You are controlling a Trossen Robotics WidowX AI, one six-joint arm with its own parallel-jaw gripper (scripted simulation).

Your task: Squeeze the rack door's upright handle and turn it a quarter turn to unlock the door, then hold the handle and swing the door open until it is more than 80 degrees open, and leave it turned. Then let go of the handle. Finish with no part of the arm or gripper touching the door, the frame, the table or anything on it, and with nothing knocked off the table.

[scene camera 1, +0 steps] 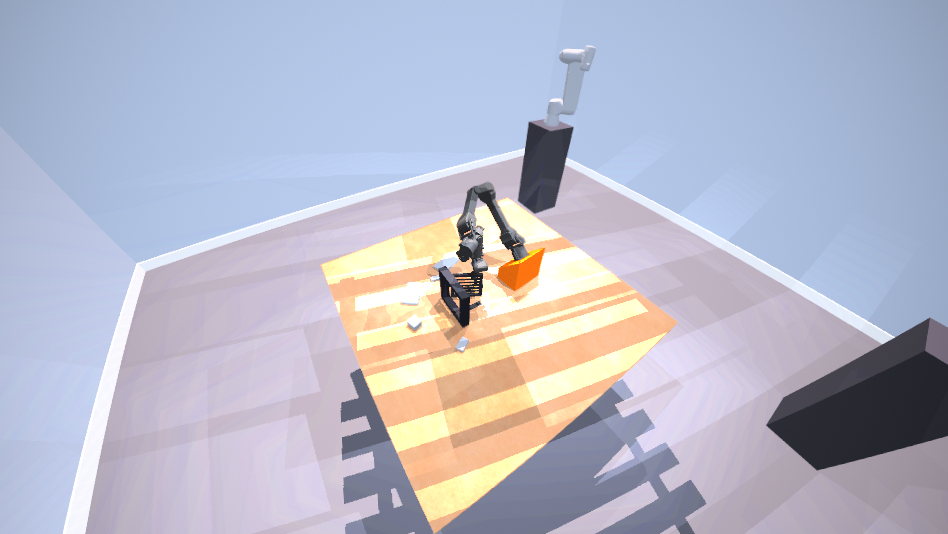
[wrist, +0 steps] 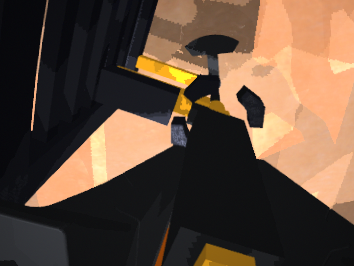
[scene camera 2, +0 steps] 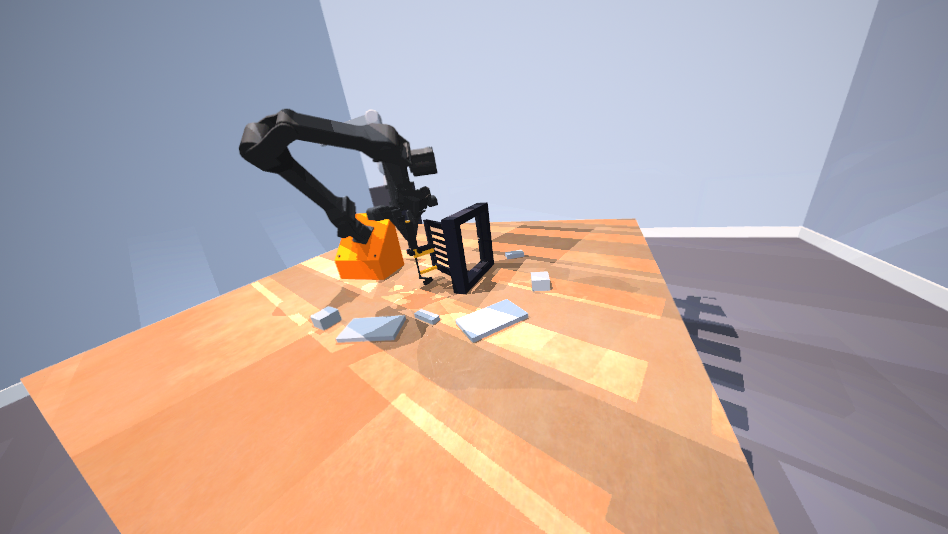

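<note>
Scene camera 2: gripper (scene camera 2: 411,238), slatted door (scene camera 2: 430,247). Wrist view: slatted door (wrist: 88,69), gripper (wrist: 216,164).
</note>
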